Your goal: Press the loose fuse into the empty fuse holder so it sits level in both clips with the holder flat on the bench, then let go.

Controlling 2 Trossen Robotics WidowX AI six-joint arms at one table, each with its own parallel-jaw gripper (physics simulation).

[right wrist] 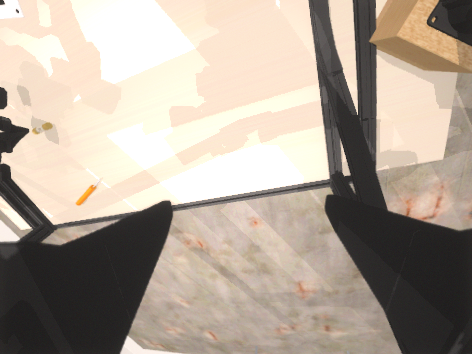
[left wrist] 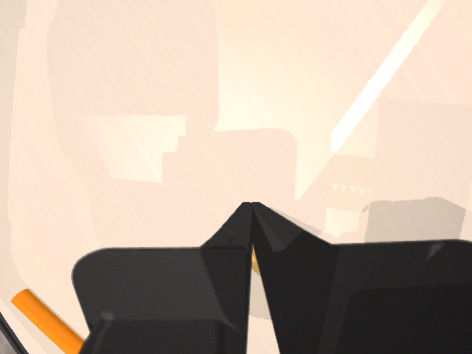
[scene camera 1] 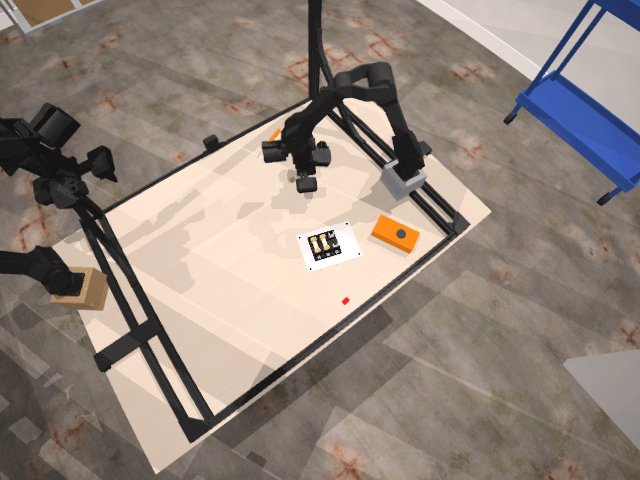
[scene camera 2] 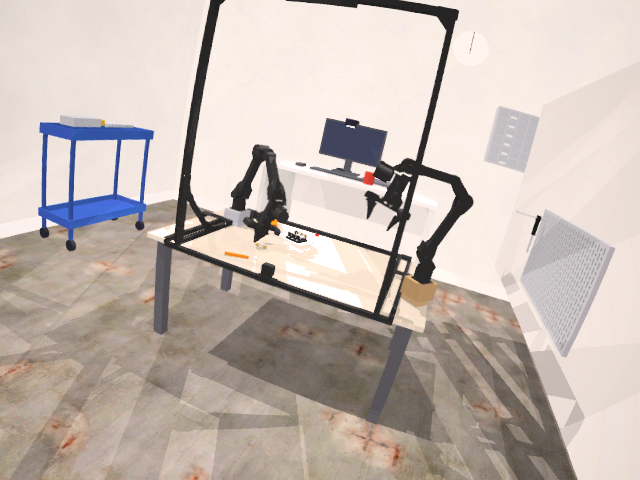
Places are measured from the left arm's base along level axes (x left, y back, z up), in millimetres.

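Pixels of known places: left gripper, fingertip midpoint: (right wrist: 27,129) (left wrist: 250,210) (scene camera 1: 308,172) (scene camera 2: 254,242); right gripper, fingertip midpoint: (right wrist: 249,204) (scene camera 1: 100,188) (scene camera 2: 376,225); left arm's base at its link origin: (scene camera 1: 405,170) (scene camera 2: 237,209); right arm's base at its link origin: (scene camera 1: 71,284) (scene camera 2: 421,280).
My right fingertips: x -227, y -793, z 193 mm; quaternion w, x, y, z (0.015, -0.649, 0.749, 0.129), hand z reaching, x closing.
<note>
Ahead of a thing's pixels: the offset from my right fingertips to its top centre. "spot": to the spot under its first point.
The loose fuse {dy +502, dx +40, dz -255 mm} (scene camera 1: 292,179) (scene camera 2: 261,246) (left wrist: 255,261) (right wrist: 42,128), with brass-coloured end caps, lies on the table beside my left gripper (scene camera 2: 256,239) (left wrist: 251,203) (right wrist: 27,131). That gripper is shut with its tips together and nothing between them; its fingers hide most of the fuse in the left wrist view. The black fuse holder {dy +470, dx +304, dz -234 mm} (scene camera 1: 321,245) (scene camera 2: 296,237) sits on a white plate {spot: dy +523, dx +345, dz -268 mm} (scene camera 1: 351,248). It carries two fuses, and its slot at the picture's right in scene camera 1 is empty. My right gripper (scene camera 2: 378,222) (right wrist: 249,204) is open and empty, high up and far from the fuse.
An orange block {dy +662, dx +374, dz -236 mm} (scene camera 1: 386,230) with a dark knob lies right of the plate in scene camera 1. A small red piece {dy +422, dx +469, dz -261 mm} (scene camera 1: 345,300) lies near the table edge. An orange-handled tool {dy +483, dx -138, dz -257 mm} (scene camera 2: 236,254) (left wrist: 47,321) (right wrist: 86,195) lies near the opposite edge. Black frame bars border the table.
</note>
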